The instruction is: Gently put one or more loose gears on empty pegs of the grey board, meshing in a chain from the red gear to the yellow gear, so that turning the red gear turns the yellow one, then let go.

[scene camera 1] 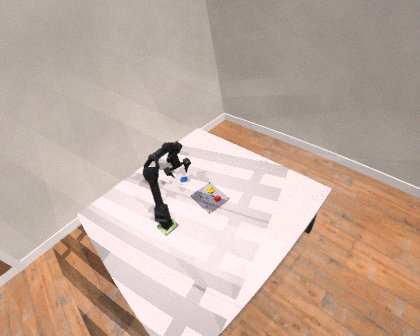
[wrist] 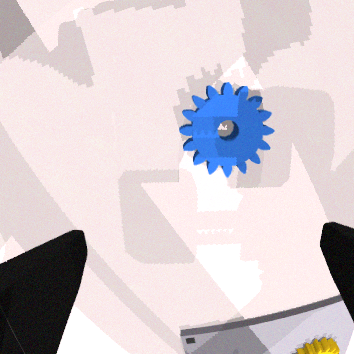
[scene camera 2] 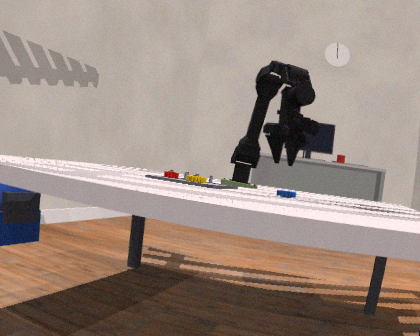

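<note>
A loose blue gear lies flat on the table, apart from the grey board. My gripper is open and empty, above the table near the blue gear. In the wrist view the gear shows beyond the line between the fingertips. The grey board lies flat and bears a yellow gear and a red gear. Small pegs stand on the board; in scene camera 1 they are too small to count.
The arm's green base plate stands on the white table, beside the grey board. A cabinet with a dark monitor and a red object stands behind the table. A blue object is at the far left.
</note>
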